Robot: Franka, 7 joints.
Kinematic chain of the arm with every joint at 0, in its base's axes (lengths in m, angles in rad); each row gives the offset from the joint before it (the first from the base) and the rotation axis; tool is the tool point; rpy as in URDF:
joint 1: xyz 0 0 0.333 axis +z
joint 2: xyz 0 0 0 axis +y
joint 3: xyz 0 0 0.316 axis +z
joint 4: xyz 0.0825 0 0 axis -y
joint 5: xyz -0.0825 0 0.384 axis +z
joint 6: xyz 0 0 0 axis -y
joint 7: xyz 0.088 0 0 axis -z
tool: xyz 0 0 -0.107 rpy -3.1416 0 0
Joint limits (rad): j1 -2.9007..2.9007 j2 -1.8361..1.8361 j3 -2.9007..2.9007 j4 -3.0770..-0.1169 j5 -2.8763..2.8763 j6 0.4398..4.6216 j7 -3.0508..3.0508
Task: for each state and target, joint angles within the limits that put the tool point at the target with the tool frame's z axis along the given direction. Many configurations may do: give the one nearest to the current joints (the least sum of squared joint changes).
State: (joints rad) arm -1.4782 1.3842 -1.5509 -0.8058 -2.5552 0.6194 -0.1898
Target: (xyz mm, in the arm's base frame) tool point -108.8 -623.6 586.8 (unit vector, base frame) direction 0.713 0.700 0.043
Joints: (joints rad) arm -1.7676 1.2977 -1.5553 -0.2486 -2.5194 0.4536 -0.1898
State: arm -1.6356 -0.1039 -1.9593 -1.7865 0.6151 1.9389 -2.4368
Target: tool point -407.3 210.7 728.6 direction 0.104 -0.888 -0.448
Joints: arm -2.0530 -0.5073 -1.3381 -1.4382 0.6559 1.0617 -2.4368
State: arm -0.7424 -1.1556 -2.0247 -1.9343 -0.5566 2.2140 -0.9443
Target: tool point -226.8 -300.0 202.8 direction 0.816 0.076 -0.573
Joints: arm -0.7206 -1.1492 -1.7669 -2.5067 -0.4345 1.8648 -0.9443
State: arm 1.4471 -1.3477 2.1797 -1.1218 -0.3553 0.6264 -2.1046
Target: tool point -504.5 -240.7 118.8 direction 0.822 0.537 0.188
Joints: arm 1.0059 -1.4886 2.2417 -1.0112 0.0997 0.5110 -2.1046
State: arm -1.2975 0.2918 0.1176 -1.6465 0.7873 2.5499 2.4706
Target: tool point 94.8 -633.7 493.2 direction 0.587 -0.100 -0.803
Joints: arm -1.4774 0.2153 -0.0074 -1.6819 0.6817 1.9818 2.4706
